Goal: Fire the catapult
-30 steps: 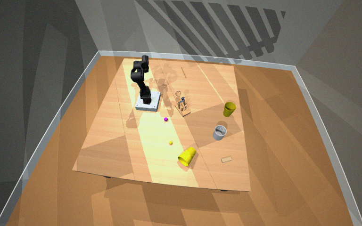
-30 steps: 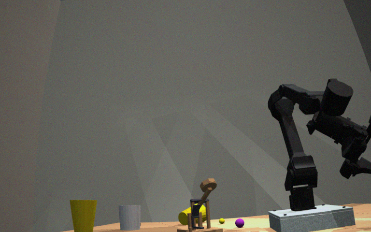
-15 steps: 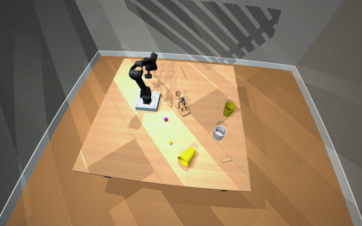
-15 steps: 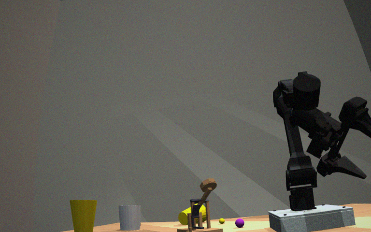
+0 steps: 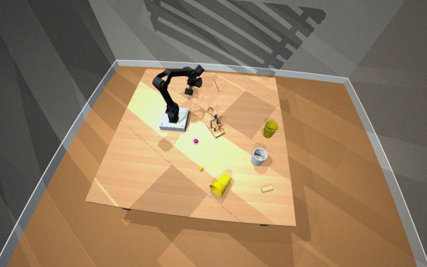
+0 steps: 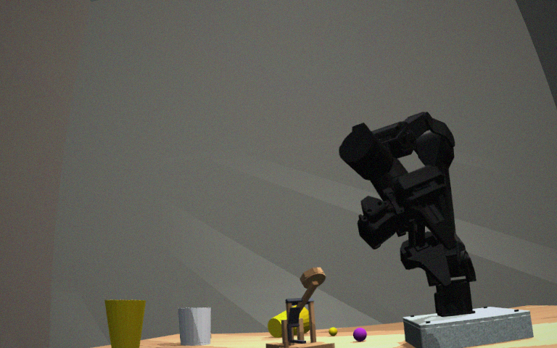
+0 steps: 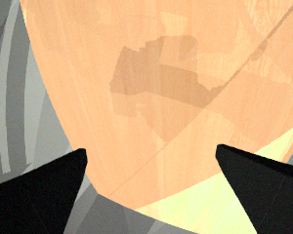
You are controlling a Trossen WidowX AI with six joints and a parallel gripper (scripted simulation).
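Now: the wooden catapult 240 mm ahead of my gripper tip, 260 mm to the right of it and 50 mm below it. The rest, counted from my gripper tip: purple ball (140 mm ahead, 430 mm to the right, 110 mm below); then yellow ball (220 mm ahead, 630 mm to the right, 110 mm below); then thin stick (200 mm ahead, 180 mm to the left, 120 mm below).
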